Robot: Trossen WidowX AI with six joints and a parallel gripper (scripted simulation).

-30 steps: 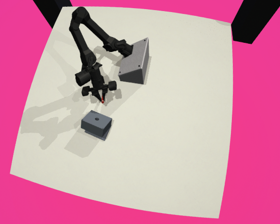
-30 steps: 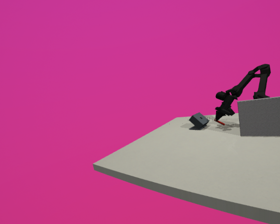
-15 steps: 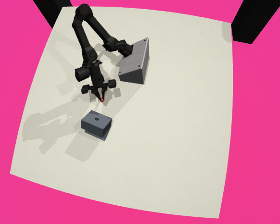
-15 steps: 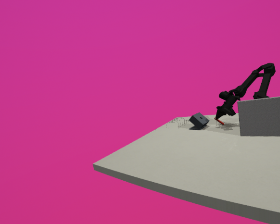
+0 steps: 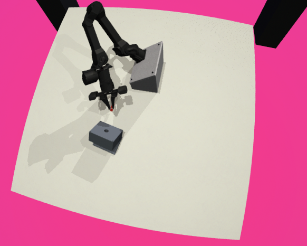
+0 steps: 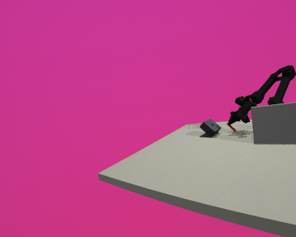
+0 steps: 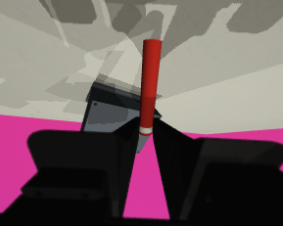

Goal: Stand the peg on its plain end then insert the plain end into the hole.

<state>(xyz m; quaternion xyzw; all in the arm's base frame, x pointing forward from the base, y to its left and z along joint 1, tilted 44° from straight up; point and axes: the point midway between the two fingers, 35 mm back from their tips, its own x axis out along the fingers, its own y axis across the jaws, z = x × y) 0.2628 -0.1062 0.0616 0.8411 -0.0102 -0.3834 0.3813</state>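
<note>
The dark sloped panel is 13 cm ahead of my gripper tip, 1 cm to the right of it and 2 cm below it. Round my gripper tip: red peg 1 cm behind, 1 cm below.
</note>
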